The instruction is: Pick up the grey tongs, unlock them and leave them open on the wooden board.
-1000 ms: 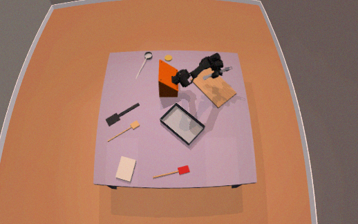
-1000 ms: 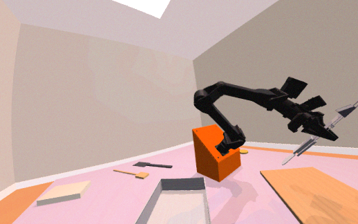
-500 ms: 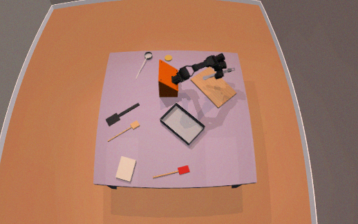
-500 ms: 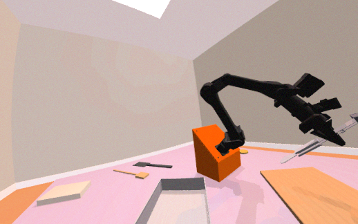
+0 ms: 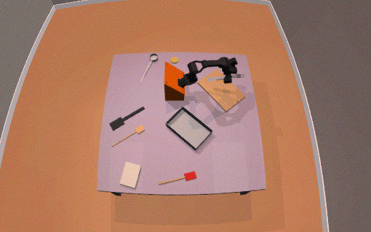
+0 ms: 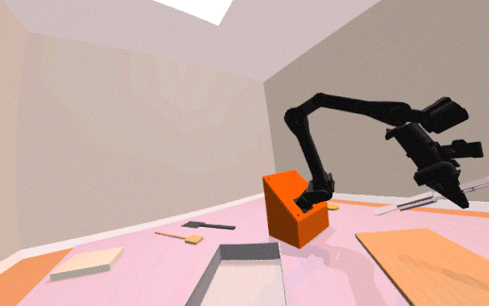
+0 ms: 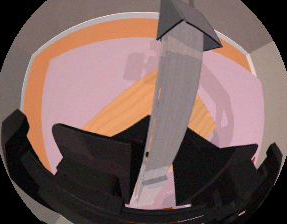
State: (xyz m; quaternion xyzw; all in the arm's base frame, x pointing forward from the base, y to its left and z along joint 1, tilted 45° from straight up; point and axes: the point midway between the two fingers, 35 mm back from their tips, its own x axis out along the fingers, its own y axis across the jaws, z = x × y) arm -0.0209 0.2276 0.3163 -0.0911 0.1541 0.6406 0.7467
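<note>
The wooden board is 1 cm behind my gripper tip, 5 cm to the right of it and 16 cm below it. From my gripper tip the other things lie so: red spatula (74 cm ahead, 41 cm to the right, 16 cm below); roasting tin (35 cm ahead, 34 cm to the right, 13 cm below); yellow disc (33 cm behind, 44 cm to the right, 15 cm below).
</note>
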